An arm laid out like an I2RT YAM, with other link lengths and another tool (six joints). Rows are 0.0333 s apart.
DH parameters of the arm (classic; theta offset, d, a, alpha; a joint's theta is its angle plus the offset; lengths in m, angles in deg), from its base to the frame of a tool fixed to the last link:
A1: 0 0.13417 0.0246 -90
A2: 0 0 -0.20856 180
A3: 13.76 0 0.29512 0
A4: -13.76 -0.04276 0.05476 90
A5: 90 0.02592 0 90
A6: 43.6 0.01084 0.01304 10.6
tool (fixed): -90 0.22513 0 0
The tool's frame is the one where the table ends.
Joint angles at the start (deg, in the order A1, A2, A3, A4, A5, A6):
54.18, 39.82, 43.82, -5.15, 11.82, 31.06
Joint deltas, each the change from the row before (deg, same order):
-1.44, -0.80, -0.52, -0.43, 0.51, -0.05
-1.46, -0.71, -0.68, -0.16, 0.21, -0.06
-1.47, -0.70, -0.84, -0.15, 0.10, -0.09
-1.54, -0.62, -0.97, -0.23, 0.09, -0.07
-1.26, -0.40, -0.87, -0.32, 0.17, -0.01
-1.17, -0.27, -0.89, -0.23, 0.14, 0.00
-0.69, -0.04, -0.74, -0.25, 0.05, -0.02
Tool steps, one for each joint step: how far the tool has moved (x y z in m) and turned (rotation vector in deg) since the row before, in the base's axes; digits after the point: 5 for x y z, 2 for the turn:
0.00735, -0.01092, -0.00153, -0.16, 0.05, -1.95
0.00688, -0.00961, -0.00243, -0.15, 0.04, -1.67
0.00657, -0.00925, -0.00399, -0.30, 0.13, -1.57
0.00682, -0.00949, -0.00619, -0.50, 0.34, -1.63
0.00571, -0.00805, -0.00718, -0.60, 0.52, -1.43
0.00532, -0.00727, -0.00782, -0.62, 0.58, -1.31
0.00323, -0.00400, -0.00801, -0.70, 0.65, -0.74

